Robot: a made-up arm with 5 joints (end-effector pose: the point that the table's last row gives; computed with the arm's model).
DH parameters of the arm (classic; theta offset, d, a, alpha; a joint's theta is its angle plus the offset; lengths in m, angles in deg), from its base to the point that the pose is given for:
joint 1: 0 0.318 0 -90
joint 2: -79.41 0 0.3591 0
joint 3: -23.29 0 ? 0
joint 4: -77.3 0 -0.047 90
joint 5: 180 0.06 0 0
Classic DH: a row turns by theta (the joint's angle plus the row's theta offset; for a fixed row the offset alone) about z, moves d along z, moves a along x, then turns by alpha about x.
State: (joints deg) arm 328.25 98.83 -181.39 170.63 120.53
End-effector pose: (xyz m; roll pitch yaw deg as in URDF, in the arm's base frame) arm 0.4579 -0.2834 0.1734 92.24 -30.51 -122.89
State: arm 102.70 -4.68 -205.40 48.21 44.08
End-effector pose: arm 0.0363 -0.1611 0.9372 -12.83 -12.92 -31.76
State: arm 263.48 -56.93 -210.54 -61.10 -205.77
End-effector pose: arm 0.0575 0.5029 0.4444 165.12 -28.01 112.98
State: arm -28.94 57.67 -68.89 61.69 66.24
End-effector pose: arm 0.3696 -0.2044 0.1395 132.04 18.10 -103.29
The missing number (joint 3, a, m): -0.2593
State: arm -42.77 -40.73 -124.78 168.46 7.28
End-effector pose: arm -0.0942 0.0872 0.8254 179.63 2.93 -50.06
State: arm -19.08 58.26 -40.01 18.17 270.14
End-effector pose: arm 0.2949 -0.1020 0.1133 -143.58 0.08 70.81
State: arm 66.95 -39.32 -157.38 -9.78 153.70
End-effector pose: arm -0.1444 -0.3393 0.8915 12.45 -23.56 38.04
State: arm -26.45 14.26 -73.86 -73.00 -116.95
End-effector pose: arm 0.3673 -0.1827 0.6402 44.11 19.49 44.56
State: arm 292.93 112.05 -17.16 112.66 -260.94
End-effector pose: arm 0.0123 -0.0291 0.1640 -27.26 4.18 -149.02
